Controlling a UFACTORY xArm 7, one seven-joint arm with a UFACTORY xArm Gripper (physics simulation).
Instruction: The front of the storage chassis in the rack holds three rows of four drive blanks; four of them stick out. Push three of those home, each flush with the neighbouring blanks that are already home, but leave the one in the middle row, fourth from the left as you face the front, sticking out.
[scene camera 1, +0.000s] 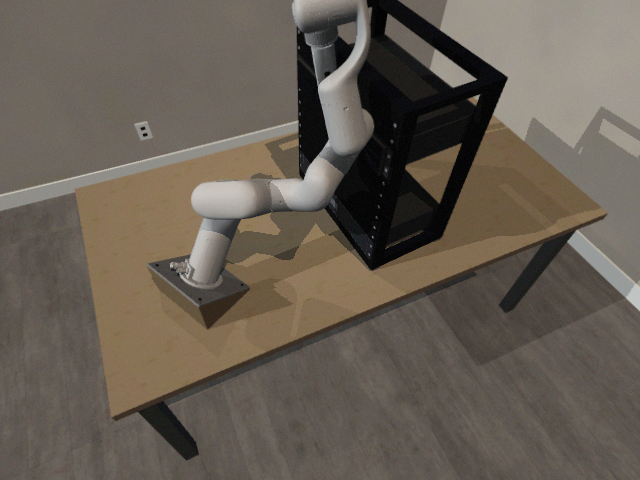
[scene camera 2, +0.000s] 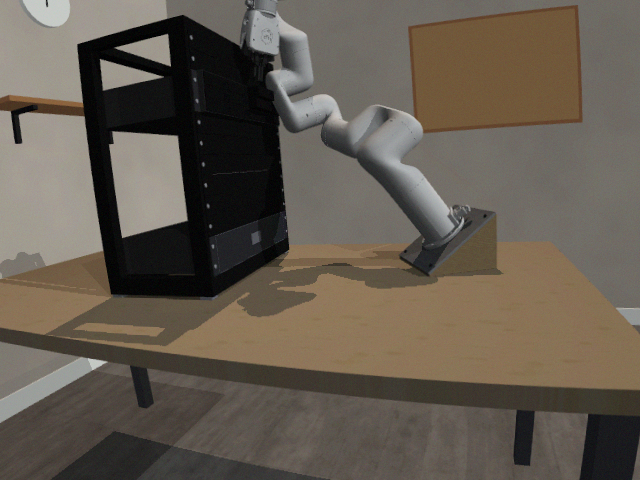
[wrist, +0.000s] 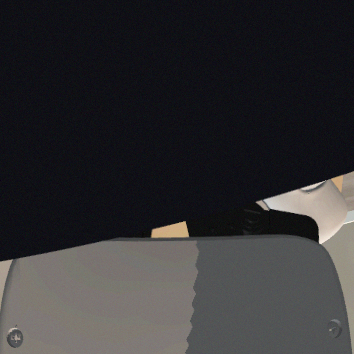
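Seen in the pictures: gripper, fingertip midpoint: (scene camera 2: 255, 81); arm's base, link origin: (scene camera 1: 200, 277) (scene camera 2: 443, 233).
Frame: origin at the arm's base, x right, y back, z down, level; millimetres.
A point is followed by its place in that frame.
Observation:
The storage chassis (scene camera 2: 227, 95) @(x -262, y -439, z -376 mm) sits in the upper part of the black rack (scene camera 1: 454, 180) @(x 52, y -764, z -212 mm) (scene camera 2: 191, 206) @(x -402, y -459, z -131 mm). Its front is very dark, so the separate drive blanks and rows cannot be told apart. Dark blocks (scene camera 2: 262, 98) @(x -108, y -439, z -385 mm) jut from its front near the far side in scene camera 2, just below the gripper; which blanks they are cannot be told. My gripper (scene camera 2: 259, 77) @(x -129, y -441, z -427 mm) is shut and empty, pointing down close in front of the chassis's upper part; contact cannot be made out. In the wrist view a near, dark surface hides the fingertips. The arm hides much of the front in scene camera 1.
The rack stands on the wooden table (scene camera 1: 155, 361) @(x 178, y 169, z 78 mm) (scene camera 2: 413, 335) @(x -479, y 19, z 77 mm). A lighter grey panel (scene camera 2: 232, 250) @(x -291, y -449, z -12 mm) fills its bottom front. The arm's wedge-shaped base (scene camera 1: 206, 304) @(x 120, y -2, z -40 mm) (scene camera 2: 470, 248) @(x -89, y 74, z 21 mm) stands in front of the rack. A wall shelf (scene camera 2: 46, 105) shows behind the rack.

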